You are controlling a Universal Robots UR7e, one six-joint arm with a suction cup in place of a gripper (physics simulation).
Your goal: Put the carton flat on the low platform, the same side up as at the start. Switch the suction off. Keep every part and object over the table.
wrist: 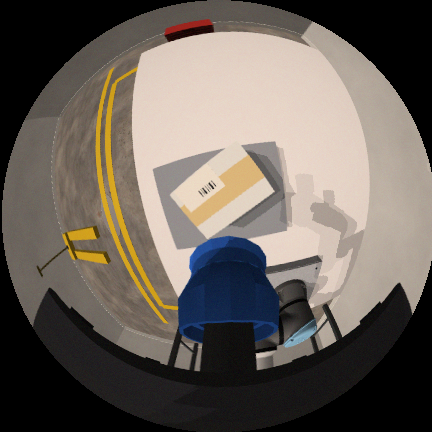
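Seen in the pictures: hand, tool point: (227,268); arm's base, link origin: (287,292).
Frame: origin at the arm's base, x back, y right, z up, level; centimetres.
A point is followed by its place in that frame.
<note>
The carton (240,182) @[x -43.4, y -15.9, z 10.1 cm], white with a tan stripe, lies flat on the low grey platform (169,179) @[x -46.1, y -32.5, z 0.4 cm] in the middle of the wrist view, with a barcode label on its upward face. It is turned at an angle to the platform's edges, and one corner reaches the platform's far edge in this view. Platform surface shows on several sides of it. My gripper, a blue suction cup (228,246), is open and holds nothing. It is above and apart from the carton, whose whole top face shows.
The pale table (240,85) @[x -73.0, y -9.3, z -4.4 cm] extends beyond the platform. The robot's base plate (306,272) @[x -9.1, y 6.5, z 0.1 cm] and dark arm links (296,312) @[x -5.7, y -1.7, z 13.9 cm] are at the lower right. Left of the table, yellow lines (102,150) mark the floor beside a yellow forked object (82,233). A red block (189,29) lies beyond the far edge.
</note>
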